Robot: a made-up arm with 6 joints.
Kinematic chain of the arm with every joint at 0, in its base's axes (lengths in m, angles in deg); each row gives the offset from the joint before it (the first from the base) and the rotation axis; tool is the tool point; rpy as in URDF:
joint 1: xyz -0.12 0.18 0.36 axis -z
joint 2: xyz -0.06 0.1 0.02 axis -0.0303 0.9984 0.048
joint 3: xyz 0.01 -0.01 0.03 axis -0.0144 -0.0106 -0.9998
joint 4: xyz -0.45 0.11 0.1 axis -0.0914 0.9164 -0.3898
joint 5: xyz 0.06 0 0.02 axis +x
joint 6: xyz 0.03 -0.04 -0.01 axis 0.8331 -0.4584 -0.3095
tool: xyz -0.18 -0.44 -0.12 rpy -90 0 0
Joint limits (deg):
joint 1: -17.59..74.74
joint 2: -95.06..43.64
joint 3: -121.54..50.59
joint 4: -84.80..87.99
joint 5: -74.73..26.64
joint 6: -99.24..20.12
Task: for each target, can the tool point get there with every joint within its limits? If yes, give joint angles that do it. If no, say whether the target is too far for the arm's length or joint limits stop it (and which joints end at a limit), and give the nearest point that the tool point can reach.
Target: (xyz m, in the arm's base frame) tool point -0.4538 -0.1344 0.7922
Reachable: yes | joints 12.82 -50.45 -73.79 68.12 -22.25 -22.15
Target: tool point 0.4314 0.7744 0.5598
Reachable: no: joint limits stop it (at a limit: joint 2, joint 3, joint 5, joint 6) | nearest point 0.4032 0.7440 0.5963 | short by 0.055 m
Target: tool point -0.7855 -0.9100 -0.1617
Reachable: no: too far | nearest point -0.6250 -0.5948 -0.0133 | short by 0.384 m
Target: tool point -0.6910 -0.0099 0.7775
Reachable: yes | joints 34.75 9.63 -27.75 53.32 -19.12 -0.13
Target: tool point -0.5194 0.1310 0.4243
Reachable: yes | joints 28.07 -48.62 0.34 63.34 11.34 -86.88
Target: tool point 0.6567 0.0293 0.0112
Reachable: no: joint limits stop it (at a limit: joint 1, joint 2, joint 3, joint 4) | nearest point 0.5696 0.0061 0.0859 | short by 0.117 m
